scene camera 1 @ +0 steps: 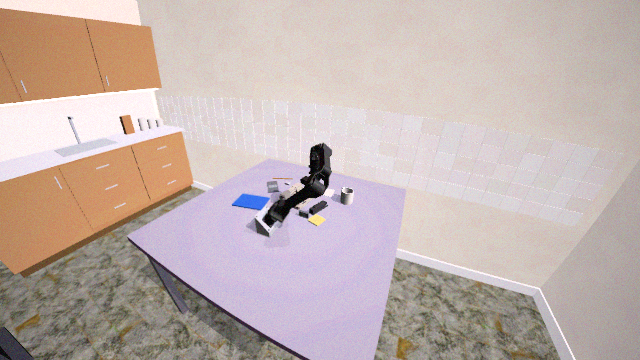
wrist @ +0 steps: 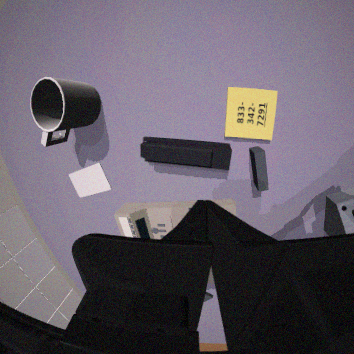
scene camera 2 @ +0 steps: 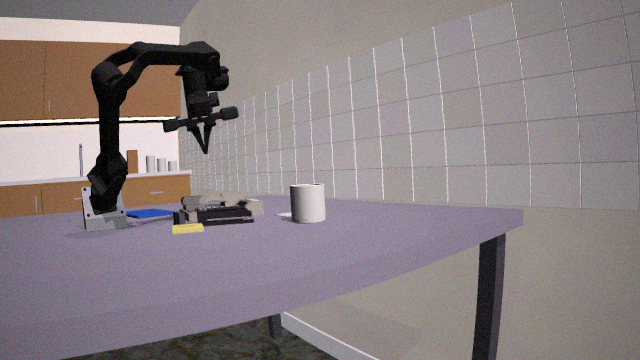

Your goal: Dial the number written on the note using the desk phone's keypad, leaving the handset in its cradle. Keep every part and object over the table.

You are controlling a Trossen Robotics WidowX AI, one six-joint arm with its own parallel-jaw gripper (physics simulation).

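Frame: origin at the arm's base, x right, y back, z down, level; millimetres.
Where they show: gripper, fingertip midpoint: [wrist: 202,206] [scene camera 2: 206,154]; arm's base, origin of the base link: [scene camera 1: 268,220] [scene camera 2: 102,203].
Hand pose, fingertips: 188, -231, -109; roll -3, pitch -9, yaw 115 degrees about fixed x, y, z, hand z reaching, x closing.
Note:
Things, the pixels of their top centre, and the offset from my fingertips, as dx, dy, dz.
- beige desk phone, middle of its top: [wrist: 176,251] [scene camera 2: 218,201] [scene camera 1: 298,192] -152, -115, +131
- yellow note, middle of its top: [wrist: 250,113] [scene camera 2: 187,226] [scene camera 1: 316,219] +30, +78, +164
- mug, middle of its top: [wrist: 42,114] [scene camera 2: 308,184] [scene camera 1: 346,189] +156, -189, +87
- white paper, middle of its top: [wrist: 88,181] +29, -255, +171
- black stapler-like block, middle of its top: [wrist: 180,155] [scene camera 2: 224,207] [scene camera 1: 319,203] +13, -36, +133
- small dark block, middle of its top: [wrist: 261,171] [scene camera 2: 178,212] [scene camera 1: 304,211] -50, +64, +138
- blue book, middle of its top: [scene camera 2: 146,212] [scene camera 1: 251,201] -426, +29, +165
- grey calculator-like object, middle of its top: [scene camera 1: 272,186] -383, -200, +164
The beige desk phone [scene camera 1: 294,190] [scene camera 2: 256,207] [wrist: 177,209] sits on the table; in the wrist view the gripper hides most of it, and its keypad does not show clearly. The handset cannot be made out in its cradle. The yellow note [scene camera 1: 317,220] [scene camera 2: 188,228] [wrist: 251,114] lies flat and reads 833-342-7291 in the wrist view. My gripper [scene camera 2: 205,152] [wrist: 202,206] is shut and empty, pointing down, high above the phone.
A mug [scene camera 1: 347,196] [scene camera 2: 307,203] [wrist: 66,104] stands near a white paper [wrist: 90,180]. A black stapler-like block [scene camera 1: 318,207] [wrist: 186,153] and a small dark block [scene camera 1: 303,213] [wrist: 258,168] lie between phone and note. A blue book [scene camera 1: 251,201] [scene camera 2: 150,213] and a grey calculator-like object [scene camera 1: 272,186] lie beyond.

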